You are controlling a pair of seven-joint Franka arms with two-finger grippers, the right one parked.
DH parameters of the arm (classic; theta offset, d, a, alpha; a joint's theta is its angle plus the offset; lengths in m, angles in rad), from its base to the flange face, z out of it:
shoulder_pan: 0 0.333 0 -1.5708
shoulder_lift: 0 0 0 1.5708
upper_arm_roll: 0 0.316 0.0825 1.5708
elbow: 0 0 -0.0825 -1.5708
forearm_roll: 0 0.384 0 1.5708
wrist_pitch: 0 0 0.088 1.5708
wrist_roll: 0 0.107 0 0
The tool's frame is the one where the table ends.
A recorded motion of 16 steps. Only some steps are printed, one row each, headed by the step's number.
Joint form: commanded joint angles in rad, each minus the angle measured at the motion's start. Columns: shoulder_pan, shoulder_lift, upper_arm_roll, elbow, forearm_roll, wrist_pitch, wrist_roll.
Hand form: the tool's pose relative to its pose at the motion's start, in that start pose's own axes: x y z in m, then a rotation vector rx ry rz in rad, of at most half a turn. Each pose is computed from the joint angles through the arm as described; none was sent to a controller.
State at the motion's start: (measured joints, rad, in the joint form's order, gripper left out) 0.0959 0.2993 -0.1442 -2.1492 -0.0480 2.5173 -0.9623
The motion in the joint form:
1: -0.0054 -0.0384 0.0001 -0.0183 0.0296 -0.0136 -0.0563
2: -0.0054 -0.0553 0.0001 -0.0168 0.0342 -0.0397 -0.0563
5: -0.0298 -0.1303 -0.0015 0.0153 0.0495 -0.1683 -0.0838
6: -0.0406 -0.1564 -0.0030 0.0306 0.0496 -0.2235 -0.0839
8: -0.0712 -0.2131 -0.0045 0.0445 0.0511 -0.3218 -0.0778
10: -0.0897 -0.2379 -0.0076 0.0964 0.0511 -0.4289 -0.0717
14: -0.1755 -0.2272 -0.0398 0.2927 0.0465 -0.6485 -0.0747
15: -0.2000 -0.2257 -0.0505 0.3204 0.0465 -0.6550 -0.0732
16: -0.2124 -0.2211 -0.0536 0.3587 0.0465 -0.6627 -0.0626
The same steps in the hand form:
1: -0.0060 -0.0014 -0.0131 0.0070 0.0214 -0.0248
2: -0.0069 -0.0018 -0.0209 0.0163 0.0213 -0.0203
5: -0.0209 0.0089 -0.0635 0.0457 0.0248 -0.0076
6: -0.0280 0.0127 -0.0794 0.0597 0.0199 0.0051
8: -0.0486 0.0171 -0.1076 0.0894 0.0119 0.0447
10: -0.0599 0.0253 -0.1346 0.1184 -0.0011 0.0717
14: -0.1150 0.0731 -0.1961 0.1472 -0.0271 0.1833
15: -0.1328 0.0845 -0.2065 0.1296 -0.0210 0.2204
16: -0.1396 0.0939 -0.2205 0.1055 -0.0125 0.2470

